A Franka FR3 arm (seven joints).
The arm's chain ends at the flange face. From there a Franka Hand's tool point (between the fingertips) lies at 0.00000 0.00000 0.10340 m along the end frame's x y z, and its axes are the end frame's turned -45 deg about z.
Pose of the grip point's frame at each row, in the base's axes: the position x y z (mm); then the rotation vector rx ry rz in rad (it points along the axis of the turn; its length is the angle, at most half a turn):
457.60, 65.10, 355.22, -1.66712, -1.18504, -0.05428
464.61, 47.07, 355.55, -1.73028, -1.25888, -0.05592
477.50, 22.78, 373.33, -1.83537, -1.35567, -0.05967
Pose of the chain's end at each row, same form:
507.59, -12.12, 402.43, -2.02073, -0.46305, 0.43328
512.46, -25.76, 411.21, -2.10621, -0.50714, 0.40134
520.41, -42.83, 440.75, -2.23777, -0.55590, 0.34861

